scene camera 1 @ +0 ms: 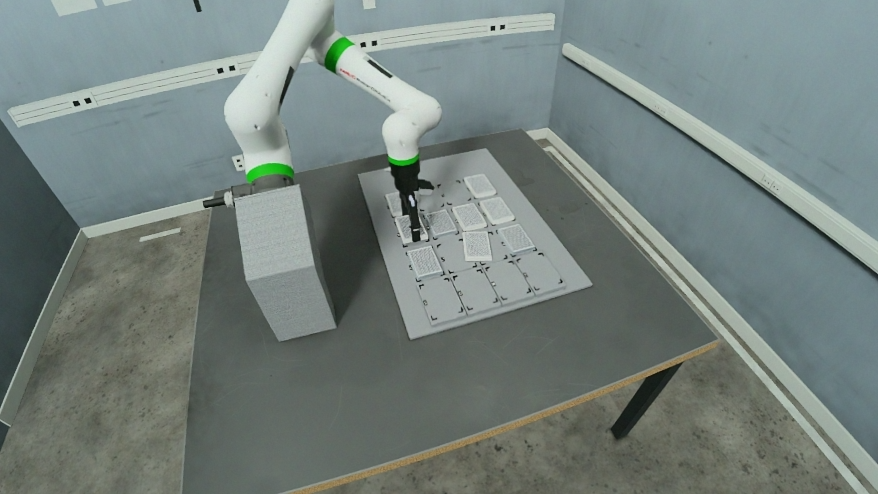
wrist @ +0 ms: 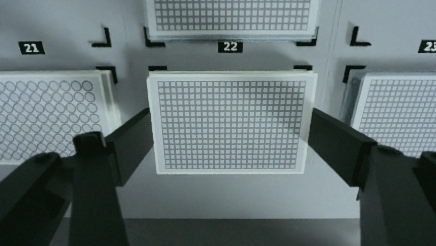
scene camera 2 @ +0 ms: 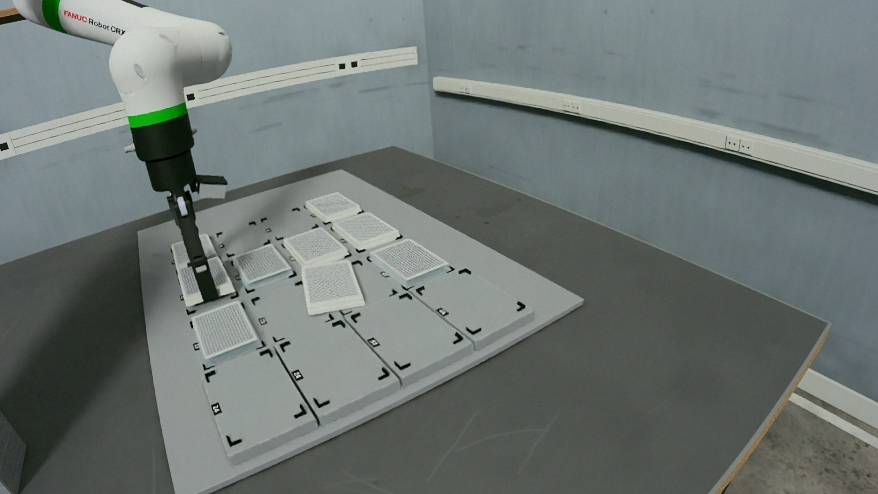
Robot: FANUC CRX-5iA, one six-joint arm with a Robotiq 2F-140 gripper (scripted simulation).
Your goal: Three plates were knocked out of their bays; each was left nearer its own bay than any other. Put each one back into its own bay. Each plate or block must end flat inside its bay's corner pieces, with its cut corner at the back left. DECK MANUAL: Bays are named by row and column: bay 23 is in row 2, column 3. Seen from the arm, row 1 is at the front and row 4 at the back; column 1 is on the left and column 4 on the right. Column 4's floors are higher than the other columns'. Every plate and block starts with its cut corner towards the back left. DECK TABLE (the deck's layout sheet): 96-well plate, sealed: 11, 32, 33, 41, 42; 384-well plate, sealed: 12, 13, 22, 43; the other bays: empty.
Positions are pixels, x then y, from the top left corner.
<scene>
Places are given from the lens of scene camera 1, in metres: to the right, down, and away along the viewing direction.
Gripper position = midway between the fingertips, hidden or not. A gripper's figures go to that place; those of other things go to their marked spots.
my gripper (scene camera 1: 411,228): -0.10, -0.06, 1.44
384-well plate (scene camera 1: 424,262): -0.05, 0.05, 1.32
</scene>
